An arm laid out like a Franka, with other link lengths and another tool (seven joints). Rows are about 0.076 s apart.
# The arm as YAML. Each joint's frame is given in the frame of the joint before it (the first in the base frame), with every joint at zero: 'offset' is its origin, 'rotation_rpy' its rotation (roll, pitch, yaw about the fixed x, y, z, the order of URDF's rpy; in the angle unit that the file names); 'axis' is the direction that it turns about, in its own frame. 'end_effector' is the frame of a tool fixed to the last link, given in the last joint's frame.
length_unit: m
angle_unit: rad
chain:
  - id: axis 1
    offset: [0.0, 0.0, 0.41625]
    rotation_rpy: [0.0, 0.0, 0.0]
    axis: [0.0, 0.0, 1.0]
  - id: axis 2
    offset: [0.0, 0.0, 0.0]
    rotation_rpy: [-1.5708, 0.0, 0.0]
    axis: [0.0, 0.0, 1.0]
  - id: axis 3
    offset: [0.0, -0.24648, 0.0]
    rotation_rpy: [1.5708, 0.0, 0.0]
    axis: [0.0, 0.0, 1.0]
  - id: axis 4
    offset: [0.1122, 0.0, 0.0]
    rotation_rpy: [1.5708, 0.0, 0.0]
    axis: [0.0, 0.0, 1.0]
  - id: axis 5
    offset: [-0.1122, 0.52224, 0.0]
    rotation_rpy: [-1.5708, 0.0, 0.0]
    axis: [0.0, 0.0, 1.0]
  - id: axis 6
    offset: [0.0, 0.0, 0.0]
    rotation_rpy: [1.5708, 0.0, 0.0]
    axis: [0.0, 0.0, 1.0]
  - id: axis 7
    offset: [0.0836, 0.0, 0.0]
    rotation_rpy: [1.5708, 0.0, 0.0]
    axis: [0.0, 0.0, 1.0]
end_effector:
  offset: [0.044, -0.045, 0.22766]
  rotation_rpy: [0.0, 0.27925, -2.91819]
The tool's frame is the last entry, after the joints.
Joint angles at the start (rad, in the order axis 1, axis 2, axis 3, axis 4, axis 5, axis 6, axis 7):
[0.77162, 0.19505, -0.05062, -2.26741, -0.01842, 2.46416, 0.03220]
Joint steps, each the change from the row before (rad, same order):
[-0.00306, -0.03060, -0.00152, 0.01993, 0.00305, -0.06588, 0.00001]
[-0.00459, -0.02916, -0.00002, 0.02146, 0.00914, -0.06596, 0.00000]
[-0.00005, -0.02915, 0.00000, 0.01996, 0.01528, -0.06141, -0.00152]
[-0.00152, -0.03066, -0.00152, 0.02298, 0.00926, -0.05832, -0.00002]
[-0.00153, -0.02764, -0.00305, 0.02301, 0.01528, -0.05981, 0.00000]
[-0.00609, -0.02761, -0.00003, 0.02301, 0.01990, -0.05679, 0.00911]
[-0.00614, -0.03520, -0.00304, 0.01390, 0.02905, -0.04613, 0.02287]
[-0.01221, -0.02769, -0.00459, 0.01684, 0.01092, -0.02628, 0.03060]
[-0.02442, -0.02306, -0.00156, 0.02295, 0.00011, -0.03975, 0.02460]
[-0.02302, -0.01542, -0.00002, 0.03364, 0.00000, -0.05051, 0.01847]
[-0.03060, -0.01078, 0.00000, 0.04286, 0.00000, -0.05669, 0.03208]
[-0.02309, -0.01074, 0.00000, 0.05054, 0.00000, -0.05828, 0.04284]
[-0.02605, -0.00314, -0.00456, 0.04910, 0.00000, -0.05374, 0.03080]
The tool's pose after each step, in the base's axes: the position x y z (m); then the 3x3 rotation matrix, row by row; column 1 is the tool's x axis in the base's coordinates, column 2 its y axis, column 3 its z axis. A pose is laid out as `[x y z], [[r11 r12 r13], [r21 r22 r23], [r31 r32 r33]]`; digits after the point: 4 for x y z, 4 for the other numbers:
[0.5076 0.4956 0.0965], [[-0.8565 -0.4554 -0.2431], [-0.4313 0.8900 -0.1477], [0.2836 -0.0216 -0.9587]]
[0.5134 0.4975 0.1215], [[-0.8568 -0.4449 -0.2605], [-0.4196 0.8954 -0.1490], [0.2996 -0.0183 -0.9539]]
[0.5158 0.5019 0.1469], [[-0.8553 -0.4368 -0.2786], [-0.4121 0.8995 -0.1450], [0.3139 -0.0092 -0.9494]]
[0.5207 0.5052 0.1759], [[-0.8559 -0.4291 -0.2888], [-0.4059 0.9033 -0.1390], [0.3205 -0.0017 -0.9473]]
[0.5240 0.5069 0.2033], [[-0.8557 -0.4173 -0.3059], [-0.3965 0.9087 -0.1305], [0.3324 0.0096 -0.9431]]
[0.5277 0.5080 0.2317], [[-0.8595 -0.3945 -0.3249], [-0.3788 0.9185 -0.1131], [0.3431 0.0258 -0.9390]]
[0.5320 0.5078 0.2620], [[-0.8703 -0.3524 -0.3441], [-0.3476 0.9344 -0.0777], [0.3489 0.0520 -0.9357]]
[0.5444 0.5030 0.2903], [[-0.8888 -0.3050 -0.3422], [-0.3094 0.9500 -0.0430], [0.3381 0.0677 -0.9387]]
[0.5596 0.4901 0.3171], [[-0.9030 -0.2600 -0.3420], [-0.2687 0.9630 -0.0226], [0.3352 0.0715 -0.9394]]
[0.5721 0.4781 0.3441], [[-0.9111 -0.2239 -0.3461], [-0.2352 0.9719 -0.0097], [0.3386 0.0726 -0.9381]]
[0.5886 0.4610 0.3729], [[-0.9212 -0.1673 -0.3514], [-0.1817 0.9833 0.0084], [0.3442 0.0716 -0.9362]]
[0.6019 0.4475 0.4067], [[-0.9300 -0.1074 -0.3514], [-0.1258 0.9916 0.0299], [0.3452 0.0720 -0.9358]]
[0.6166 0.4286 0.4345], [[-0.9342 -0.0511 -0.3530], [-0.0728 0.9962 0.0483], [0.3492 0.0708 -0.9344]]

